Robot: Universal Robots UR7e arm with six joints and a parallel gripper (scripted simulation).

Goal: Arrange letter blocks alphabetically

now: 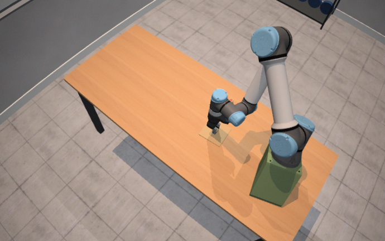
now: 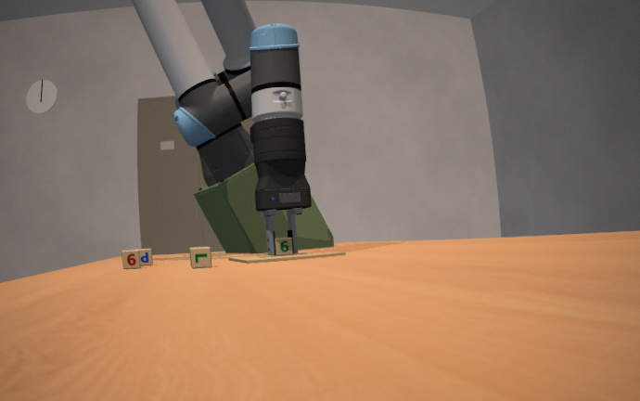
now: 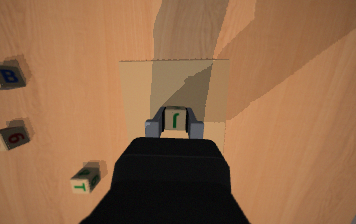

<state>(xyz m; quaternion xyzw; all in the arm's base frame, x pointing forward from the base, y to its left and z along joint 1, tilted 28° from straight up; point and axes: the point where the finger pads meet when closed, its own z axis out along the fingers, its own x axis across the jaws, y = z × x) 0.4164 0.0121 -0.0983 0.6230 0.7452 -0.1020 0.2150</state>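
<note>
Right now my hand is 20 mm above the thin tan mat. Also, from my hand: red D block 70 mm ahead, 220 mm to the right, 10 mm below; blue-marked block 10 mm behind, 220 mm to the right, 10 mm below.
</note>
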